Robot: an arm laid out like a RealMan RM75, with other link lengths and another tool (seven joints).
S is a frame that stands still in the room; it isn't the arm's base.
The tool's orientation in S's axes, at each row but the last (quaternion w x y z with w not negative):
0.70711, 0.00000, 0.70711, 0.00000
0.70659, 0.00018, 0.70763, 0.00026
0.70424, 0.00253, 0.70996, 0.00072
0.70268, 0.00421, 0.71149, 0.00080
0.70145, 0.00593, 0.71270, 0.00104
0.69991, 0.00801, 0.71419, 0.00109
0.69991, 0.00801, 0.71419, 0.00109
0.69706, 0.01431, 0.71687, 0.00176
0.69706, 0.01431, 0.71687, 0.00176
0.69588, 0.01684, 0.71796, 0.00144
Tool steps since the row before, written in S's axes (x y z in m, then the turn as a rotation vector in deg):
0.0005, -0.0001, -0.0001, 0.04, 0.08, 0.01
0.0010, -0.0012, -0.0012, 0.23, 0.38, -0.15
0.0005, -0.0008, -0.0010, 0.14, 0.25, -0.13
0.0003, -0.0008, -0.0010, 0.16, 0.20, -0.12
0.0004, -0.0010, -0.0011, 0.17, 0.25, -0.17
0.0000, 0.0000, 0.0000, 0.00, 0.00, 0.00
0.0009, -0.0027, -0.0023, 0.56, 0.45, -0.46
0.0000, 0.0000, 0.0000, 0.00, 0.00, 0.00
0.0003, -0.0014, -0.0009, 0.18, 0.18, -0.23
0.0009, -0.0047, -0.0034, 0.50, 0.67, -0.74
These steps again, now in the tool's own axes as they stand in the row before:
0.0001, -0.0001, 0.0005, -0.01, 0.08, 0.04
0.0012, -0.0012, 0.0010, 0.15, 0.38, 0.23
0.0010, -0.0008, 0.0005, 0.13, 0.25, 0.14
0.0010, -0.0008, 0.0003, 0.12, 0.20, 0.16
0.0011, -0.0010, 0.0004, 0.17, 0.25, 0.17
0.0000, 0.0000, 0.0000, 0.00, 0.00, 0.00
0.0022, -0.0027, 0.0010, 0.45, 0.45, 0.56
0.0000, 0.0000, 0.0000, 0.00, 0.00, 0.00
0.0009, -0.0014, 0.0003, 0.23, 0.18, 0.18
0.0032, -0.0048, 0.0011, 0.74, 0.66, 0.51

